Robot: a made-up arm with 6 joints. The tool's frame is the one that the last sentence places.
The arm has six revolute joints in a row. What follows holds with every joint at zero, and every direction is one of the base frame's.
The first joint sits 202 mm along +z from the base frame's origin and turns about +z.
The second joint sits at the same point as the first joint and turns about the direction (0, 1, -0.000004).
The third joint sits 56 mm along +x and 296 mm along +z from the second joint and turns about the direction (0, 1, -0.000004).
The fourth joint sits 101 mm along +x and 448 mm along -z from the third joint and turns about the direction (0, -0.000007, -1).
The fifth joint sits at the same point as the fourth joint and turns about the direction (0, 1, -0.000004).
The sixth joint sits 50 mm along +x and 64 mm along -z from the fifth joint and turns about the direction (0, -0.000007, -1).
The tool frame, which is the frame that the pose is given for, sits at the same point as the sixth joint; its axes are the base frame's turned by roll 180, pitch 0 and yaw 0 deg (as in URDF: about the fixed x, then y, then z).
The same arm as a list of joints. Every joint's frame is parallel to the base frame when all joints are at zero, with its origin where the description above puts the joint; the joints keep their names.
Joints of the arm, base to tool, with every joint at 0 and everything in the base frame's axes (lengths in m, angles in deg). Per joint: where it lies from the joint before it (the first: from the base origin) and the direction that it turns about. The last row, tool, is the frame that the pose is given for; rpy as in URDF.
joint 1: axis 0 0 1 offset 0 0 0.202
joint 2: axis 0 1 0 offset 0 0 0
joint 3: axis 0 1 0 offset 0.056 0 0.296
joint 4: axis 0 0 -1 offset 0.101 0 -0.448
joint 5: axis 0 1 0 offset 0 0 0
joint 6: axis 0 0 -1 offset 0.05 0 -0.064
tool: offset 0 0 0 rpy 180 0 0

